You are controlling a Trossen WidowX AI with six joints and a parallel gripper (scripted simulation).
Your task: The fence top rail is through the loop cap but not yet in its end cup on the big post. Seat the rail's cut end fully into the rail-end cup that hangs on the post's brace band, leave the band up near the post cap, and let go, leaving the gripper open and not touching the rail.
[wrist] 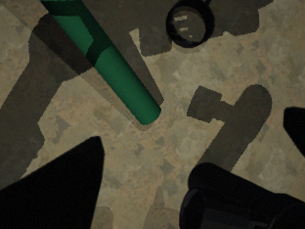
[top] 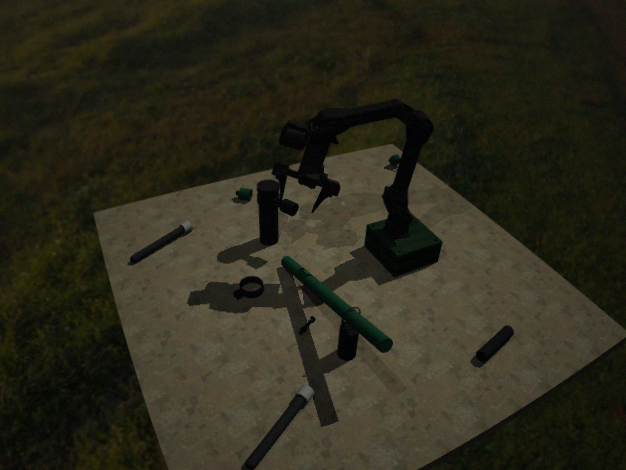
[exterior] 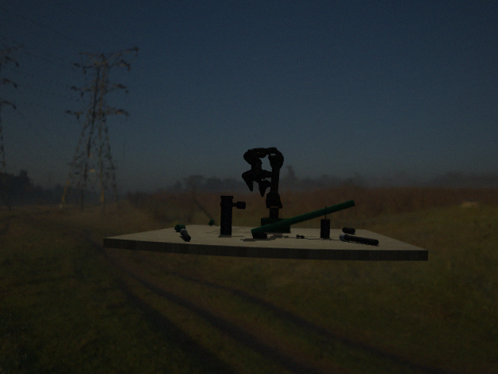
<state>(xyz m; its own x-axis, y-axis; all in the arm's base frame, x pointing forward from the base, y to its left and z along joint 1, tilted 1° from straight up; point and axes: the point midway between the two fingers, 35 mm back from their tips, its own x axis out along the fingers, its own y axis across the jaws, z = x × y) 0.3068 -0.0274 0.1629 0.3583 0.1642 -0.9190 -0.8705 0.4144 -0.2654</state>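
Now: gripper tip 100 mm to the left of the rail-end cup and 60 mm above it. The rest, counted from my gripper tip: loop cap 360 mm to the left, 110 mm below, 20 mm behind; then green cap 420 mm to the right, 200 mm below, 70 mm ahead; then bolt 240 mm to the left, 210 mm below, 40 mm ahead.
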